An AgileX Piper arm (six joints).
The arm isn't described. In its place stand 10 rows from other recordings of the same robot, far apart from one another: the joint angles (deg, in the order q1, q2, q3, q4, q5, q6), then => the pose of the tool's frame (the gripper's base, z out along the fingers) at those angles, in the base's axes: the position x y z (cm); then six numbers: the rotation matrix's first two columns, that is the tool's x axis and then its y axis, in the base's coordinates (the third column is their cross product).
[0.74 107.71 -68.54 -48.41 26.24 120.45] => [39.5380, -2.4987, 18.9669, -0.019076, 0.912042, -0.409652, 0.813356, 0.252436, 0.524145]
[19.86 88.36 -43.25 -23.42 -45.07 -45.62] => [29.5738, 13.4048, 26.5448, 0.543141, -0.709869, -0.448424, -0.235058, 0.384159, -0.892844]
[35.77 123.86 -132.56 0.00 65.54 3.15] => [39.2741, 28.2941, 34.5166, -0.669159, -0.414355, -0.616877, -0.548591, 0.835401, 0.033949]
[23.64 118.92 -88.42 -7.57 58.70 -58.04] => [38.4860, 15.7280, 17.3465, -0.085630, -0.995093, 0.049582, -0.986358, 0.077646, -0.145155]
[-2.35 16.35 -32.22 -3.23 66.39 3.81] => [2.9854, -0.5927, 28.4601, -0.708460, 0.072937, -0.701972, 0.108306, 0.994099, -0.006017]
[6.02 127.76 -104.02 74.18 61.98 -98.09] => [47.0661, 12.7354, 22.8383, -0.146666, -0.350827, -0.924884, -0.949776, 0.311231, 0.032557]
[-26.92 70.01 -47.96 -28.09 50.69 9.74] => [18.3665, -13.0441, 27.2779, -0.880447, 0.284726, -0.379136, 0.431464, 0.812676, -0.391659]
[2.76 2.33 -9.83 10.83 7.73 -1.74] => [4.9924, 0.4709, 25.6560, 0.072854, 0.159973, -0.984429, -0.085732, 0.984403, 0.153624]
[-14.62 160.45 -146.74 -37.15 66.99 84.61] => [52.4530, -18.9101, 9.3473, 0.019576, 0.792064, -0.610124, 0.991834, 0.061535, 0.111707]
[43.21 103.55 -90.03 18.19 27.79 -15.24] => [30.3307, 30.3095, 32.1276, -0.432157, -0.383016, -0.816418, -0.756954, 0.646147, 0.097546]
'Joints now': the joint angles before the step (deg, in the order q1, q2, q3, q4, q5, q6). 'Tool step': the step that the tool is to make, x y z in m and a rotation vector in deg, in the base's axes. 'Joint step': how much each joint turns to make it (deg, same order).
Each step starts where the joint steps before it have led.
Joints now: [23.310, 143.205, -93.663, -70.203, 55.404, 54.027]
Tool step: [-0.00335, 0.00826, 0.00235, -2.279, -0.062, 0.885]
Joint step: [1.367, 0.000, 0.000, -1.018, 2.007, -0.263]
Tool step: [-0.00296, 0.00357, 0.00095, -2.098, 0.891, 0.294]
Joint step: [0.745, 0.065, 0.002, -0.093, 1.840, -1.288]
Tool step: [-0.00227, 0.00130, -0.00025, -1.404, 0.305, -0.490]
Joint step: [0.422, 0.195, -0.001, -0.055, 1.590, -0.219]
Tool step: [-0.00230, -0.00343, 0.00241, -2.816, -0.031, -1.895]
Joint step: [0.055, 0.098, -0.003, -0.407, 3.366, -0.050]
